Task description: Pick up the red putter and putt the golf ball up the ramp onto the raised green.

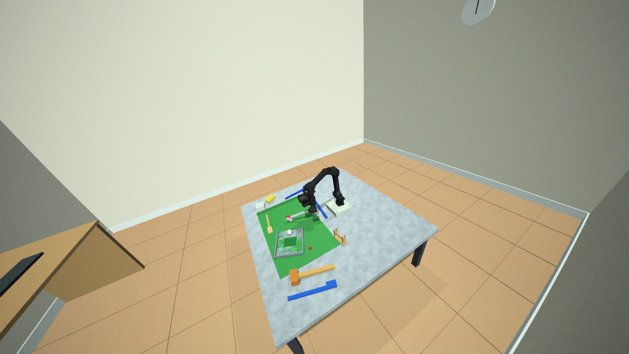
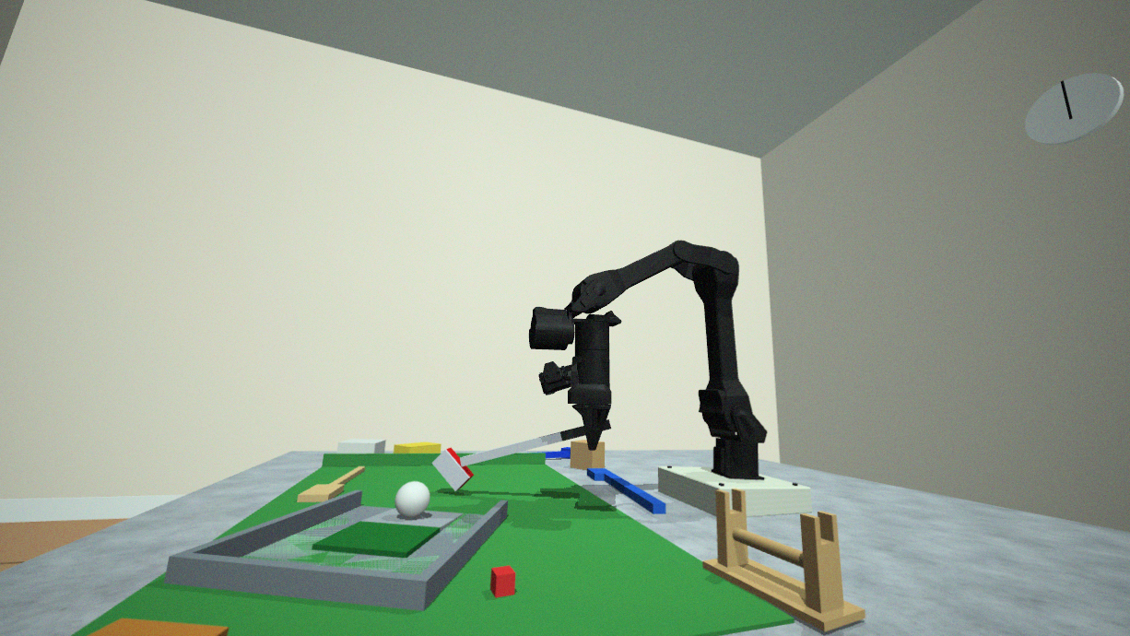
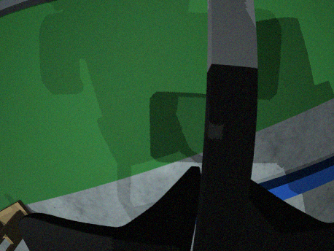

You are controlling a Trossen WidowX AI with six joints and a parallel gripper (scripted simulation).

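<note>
Now: the red putter 120 mm ahead of my gripper tip, 30 mm to the right of it and 10 mm below it. From my gripper tip the other things lie so: white golf ball: 250 mm ahead, 80 mm to the left, 60 mm below; then green mat: 210 mm ahead, 20 mm to the left, 80 mm below; then wooden rack: 100 mm behind, 300 mm to the left, 50 mm below.
</note>
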